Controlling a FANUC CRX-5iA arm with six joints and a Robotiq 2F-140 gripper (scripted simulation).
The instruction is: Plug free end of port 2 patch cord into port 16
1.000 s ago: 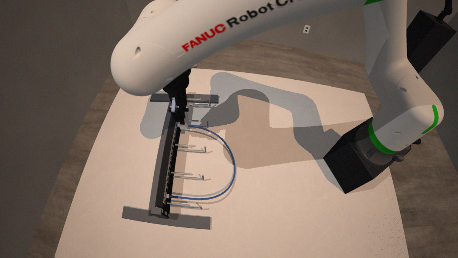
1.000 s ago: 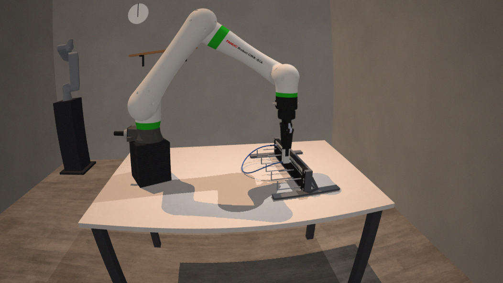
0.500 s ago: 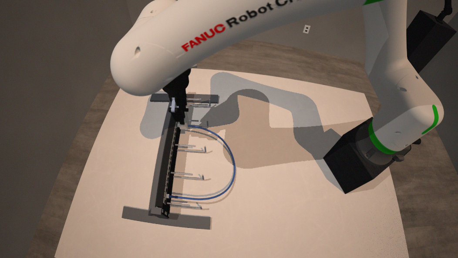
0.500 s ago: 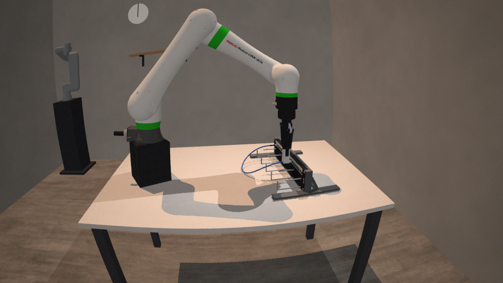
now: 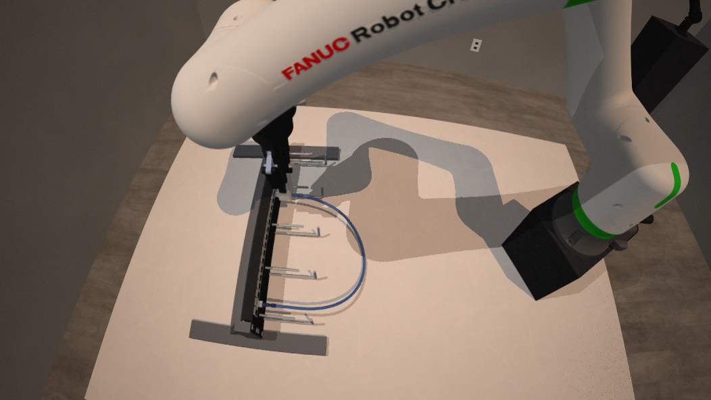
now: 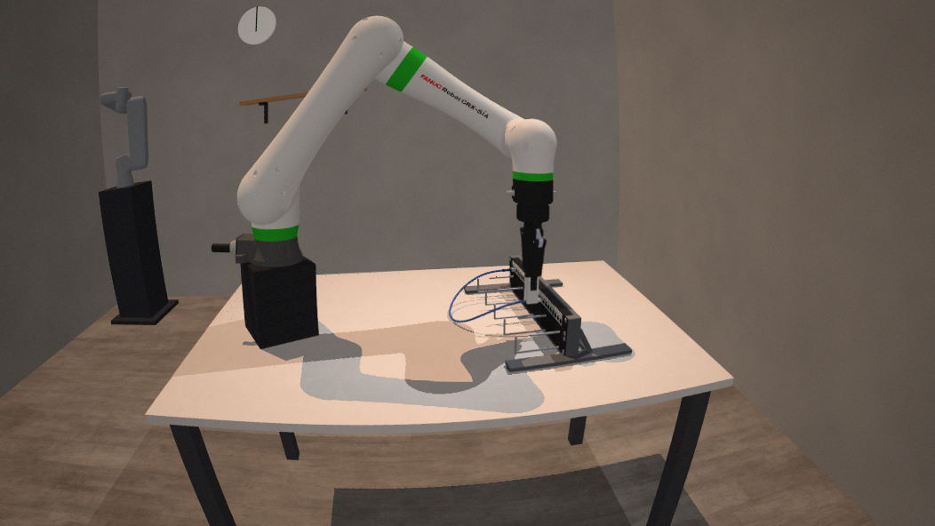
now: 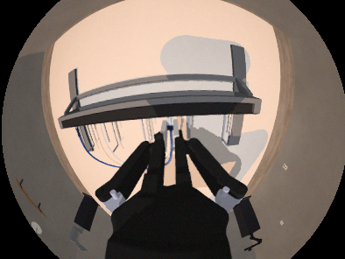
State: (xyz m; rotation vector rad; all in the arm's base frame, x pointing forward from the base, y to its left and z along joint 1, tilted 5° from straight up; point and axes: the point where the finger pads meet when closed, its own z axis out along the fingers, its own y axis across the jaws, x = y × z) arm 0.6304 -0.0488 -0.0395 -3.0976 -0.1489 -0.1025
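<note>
My gripper is now 30 mm above the plug and 10 mm short of it.
</note>
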